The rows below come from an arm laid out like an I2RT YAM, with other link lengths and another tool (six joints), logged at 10 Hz.
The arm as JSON. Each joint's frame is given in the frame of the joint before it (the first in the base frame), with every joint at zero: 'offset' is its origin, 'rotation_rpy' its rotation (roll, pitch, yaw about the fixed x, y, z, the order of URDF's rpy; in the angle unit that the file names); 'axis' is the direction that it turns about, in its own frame. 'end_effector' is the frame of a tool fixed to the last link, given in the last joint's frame.
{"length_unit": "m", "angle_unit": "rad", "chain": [
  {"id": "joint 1", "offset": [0.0, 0.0, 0.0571], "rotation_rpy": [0.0, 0.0, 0.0], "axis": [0.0, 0.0, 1.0]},
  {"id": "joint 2", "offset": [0.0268, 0.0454, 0.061], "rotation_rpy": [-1.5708, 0.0, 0.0], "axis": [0.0, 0.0, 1.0]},
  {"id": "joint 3", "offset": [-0.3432, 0.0, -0.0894], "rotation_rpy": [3.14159, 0.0, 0.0], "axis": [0.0, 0.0, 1.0]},
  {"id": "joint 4", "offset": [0.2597, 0.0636, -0.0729], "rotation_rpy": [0.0, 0.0, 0.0], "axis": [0.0, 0.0, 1.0]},
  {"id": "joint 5", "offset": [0.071, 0.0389, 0.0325], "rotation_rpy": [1.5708, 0.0, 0.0], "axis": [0.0, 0.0, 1.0]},
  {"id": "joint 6", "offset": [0.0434, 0.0, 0.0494], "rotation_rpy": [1.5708, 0.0, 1.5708], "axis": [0.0, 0.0, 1.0]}
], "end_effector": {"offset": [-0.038, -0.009, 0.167], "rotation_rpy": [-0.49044, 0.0, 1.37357]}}
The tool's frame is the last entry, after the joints.
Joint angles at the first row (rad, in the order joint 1, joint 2, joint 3, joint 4, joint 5, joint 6):
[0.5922 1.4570 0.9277 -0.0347 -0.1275 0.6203]
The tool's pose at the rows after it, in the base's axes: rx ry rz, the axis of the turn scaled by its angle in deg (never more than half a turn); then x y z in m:
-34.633, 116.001, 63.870, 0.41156, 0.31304, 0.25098
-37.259, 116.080, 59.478, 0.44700, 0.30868, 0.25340
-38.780, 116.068, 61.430, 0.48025, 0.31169, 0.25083
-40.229, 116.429, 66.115, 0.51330, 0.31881, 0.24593
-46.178, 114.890, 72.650, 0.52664, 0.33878, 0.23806
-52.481, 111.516, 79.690, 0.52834, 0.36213, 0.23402
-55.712, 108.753, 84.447, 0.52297, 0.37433, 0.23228
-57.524, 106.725, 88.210, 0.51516, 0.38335, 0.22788
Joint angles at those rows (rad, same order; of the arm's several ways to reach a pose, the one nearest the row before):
[0.5677 1.5415 1.0413 -0.0872 -0.0814 0.4915]
[0.5232 1.6182 1.1365 -0.1058 -0.0782 0.4084]
[0.4680 1.7162 1.2407 -0.1226 -0.1592 0.3698]
[0.4158 1.8344 1.3803 -0.1733 -0.2713 0.3453]
[0.3928 1.9385 1.4890 -0.2025 -0.4107 0.2901]
[0.3881 2.0214 1.5705 -0.2102 -0.5458 0.2455]
[0.3881 2.0554 1.5892 -0.1934 -0.6300 0.2317]
[0.3927 2.0739 1.5785 -0.1611 -0.6886 0.2332]

